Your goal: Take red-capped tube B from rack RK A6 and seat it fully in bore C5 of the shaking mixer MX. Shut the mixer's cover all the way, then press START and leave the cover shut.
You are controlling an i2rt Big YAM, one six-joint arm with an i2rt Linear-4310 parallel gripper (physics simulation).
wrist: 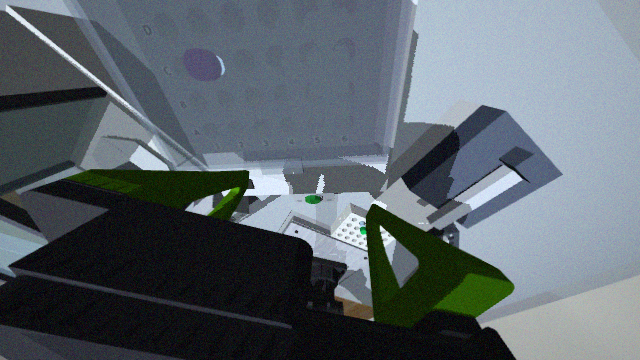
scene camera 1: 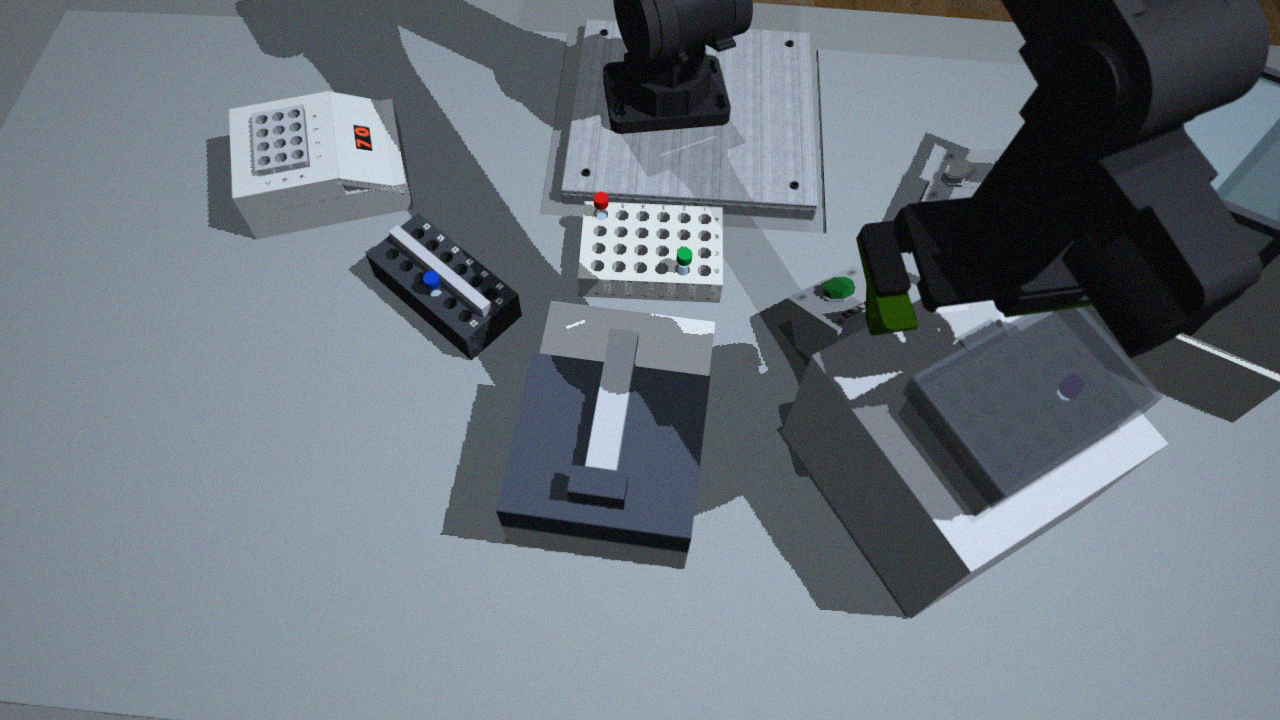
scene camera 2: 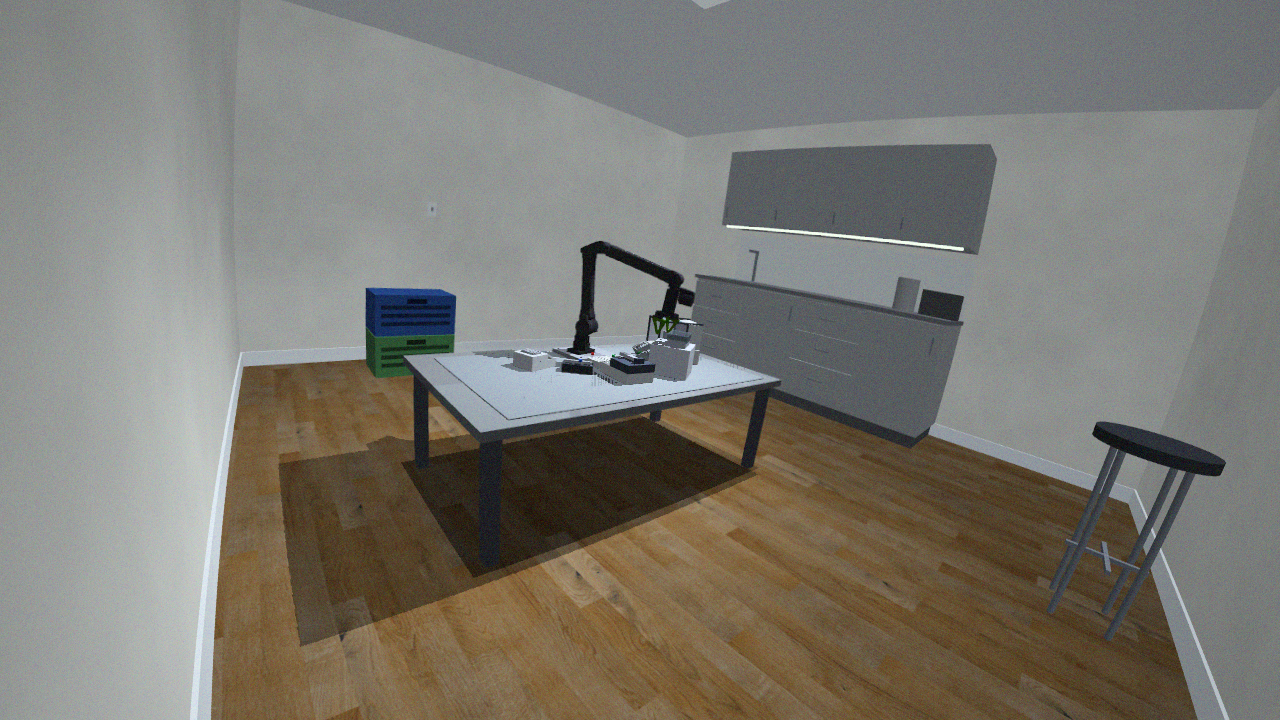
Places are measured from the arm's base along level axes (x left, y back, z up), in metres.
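Pixels of known places: gripper, between the fingertips: (wrist: 310,194) (scene camera 1: 937,317) (scene camera 2: 662,333); arm's base, origin of its link: (wrist: 322,266) (scene camera 1: 665,99) (scene camera 2: 580,351).
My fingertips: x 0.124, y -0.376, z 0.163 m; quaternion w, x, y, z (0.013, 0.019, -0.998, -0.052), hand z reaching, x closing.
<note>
Ahead of a thing's pixels: the offset from my fingertips to its top centre. "spot": to the spot under its first point.
Red-capped tube B {dx -0.206, dy +0.226, dz -0.124 m} (scene camera 1: 600,200) stands upright in the far left corner hole of the white rack RK {dx -0.164, dy +0.190, dz -0.148 m} (scene camera 1: 651,291) (wrist: 347,218); the finger hides that corner in the wrist view. The white shaking mixer MX {spot: dx +0.040, dy -0.130, dz -0.044 m} (scene camera 1: 1029,512) is at the right. Its translucent cover {dx +0.044, dy -0.059, dz +0.011 m} (scene camera 1: 1011,394) (wrist: 290,85) lies lowered over the bores; whether it is fully shut is hard to tell. A purple-capped tube (scene camera 1: 1070,386) (wrist: 202,64) shows through it. My gripper (scene camera 1: 966,313) (scene camera 2: 665,324) (wrist: 310,194) is open and empty, above the mixer's rear edge. A green button {dx -0.020, dy +0.099, dz -0.104 m} (scene camera 1: 838,287) (wrist: 313,199) is on a grey box beside the mixer.
The rack also holds a green-capped tube {dx -0.141, dy +0.157, dz -0.124 m} (scene camera 1: 683,256). A dark blue device {dx -0.219, dy +0.014, dz -0.077 m} (scene camera 1: 541,447) stands before it. A black rack {dx -0.353, dy +0.174, dz -0.131 m} (scene camera 1: 407,291) with a blue-capped tube and a white device reading 70 {dx -0.464, dy +0.323, dz -0.109 m} (scene camera 1: 362,137) stand left. A second button box {spot: dx +0.117, dy +0.208, dz -0.109 m} (scene camera 1: 957,171) stands behind the gripper; a glass-walled box is far right.
</note>
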